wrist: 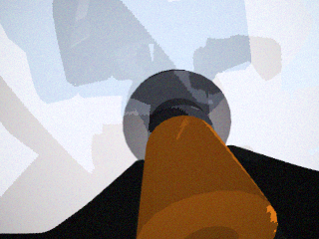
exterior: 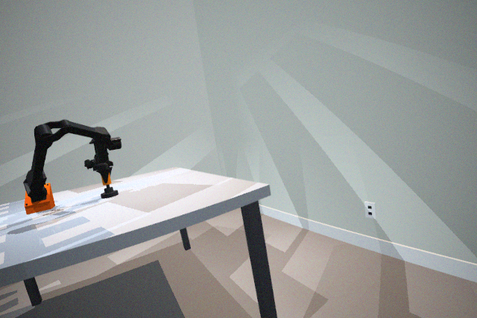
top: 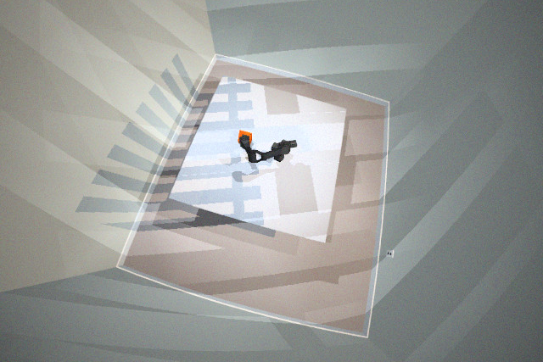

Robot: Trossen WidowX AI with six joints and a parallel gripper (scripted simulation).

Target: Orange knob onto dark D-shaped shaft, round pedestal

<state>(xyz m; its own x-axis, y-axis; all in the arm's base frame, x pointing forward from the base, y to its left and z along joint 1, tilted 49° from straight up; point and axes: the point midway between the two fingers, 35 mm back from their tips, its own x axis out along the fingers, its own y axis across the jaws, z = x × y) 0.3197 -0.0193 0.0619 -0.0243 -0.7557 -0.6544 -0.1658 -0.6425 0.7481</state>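
Now: gripper tip 20 mm below the orange knob. From my gripper tip the other things lie so: dark round pedestal (40 mm below).
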